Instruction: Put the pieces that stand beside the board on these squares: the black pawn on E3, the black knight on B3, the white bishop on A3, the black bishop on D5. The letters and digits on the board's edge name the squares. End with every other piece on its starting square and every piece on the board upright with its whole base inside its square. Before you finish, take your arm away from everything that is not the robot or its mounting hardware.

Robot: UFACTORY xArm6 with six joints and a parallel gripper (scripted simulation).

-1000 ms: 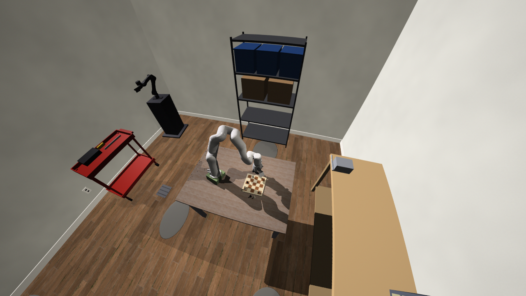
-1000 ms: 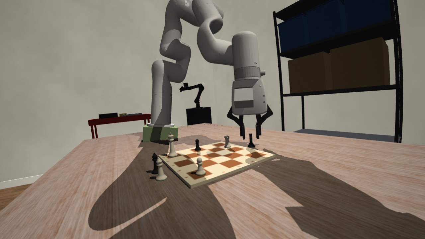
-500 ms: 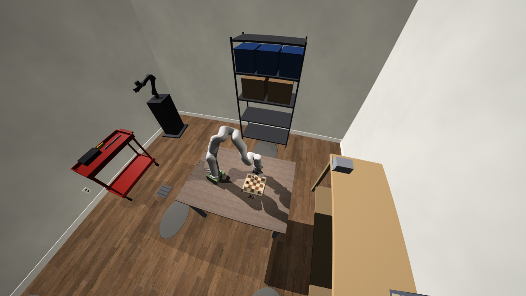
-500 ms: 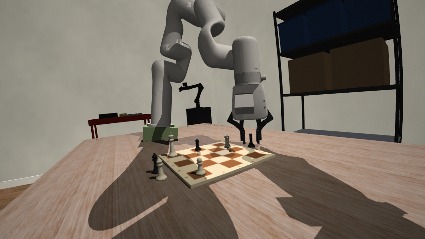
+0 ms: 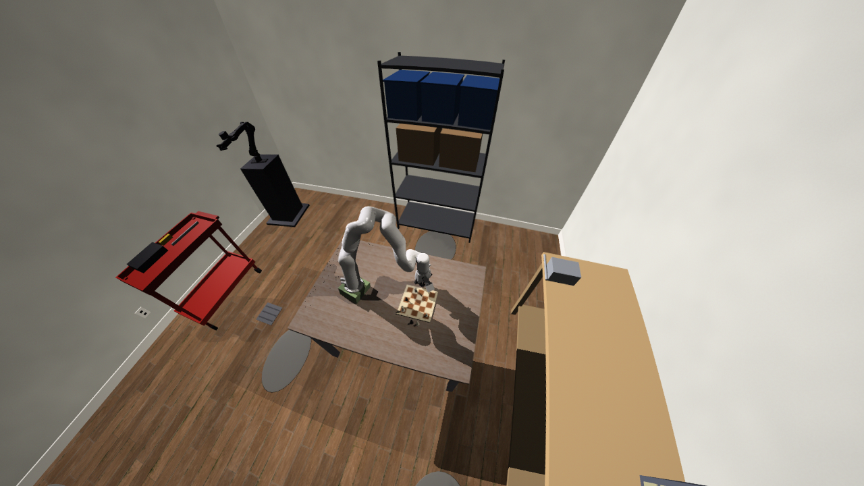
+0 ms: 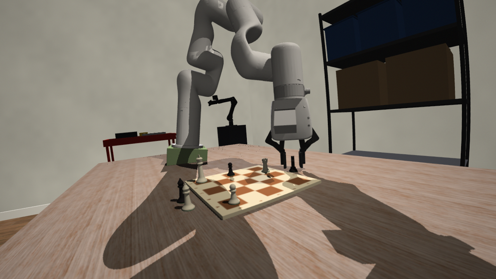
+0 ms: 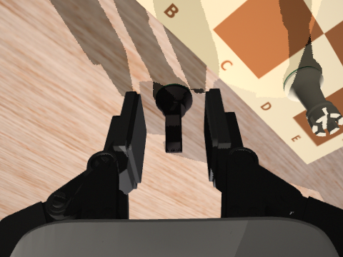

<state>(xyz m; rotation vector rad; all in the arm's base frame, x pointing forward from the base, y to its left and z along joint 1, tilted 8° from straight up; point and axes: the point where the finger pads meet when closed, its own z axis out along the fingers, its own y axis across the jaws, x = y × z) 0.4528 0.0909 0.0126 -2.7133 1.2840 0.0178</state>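
Now: the tall black piece 2 cm below my hand. From my hand the other things lie so: black pawn 10 cm behind, 13 cm to the right, 1 cm below; chessboard 2 cm behind, 14 cm to the right, 3 cm below; white pawn 5 cm ahead, 22 cm to the right, 1 cm below.
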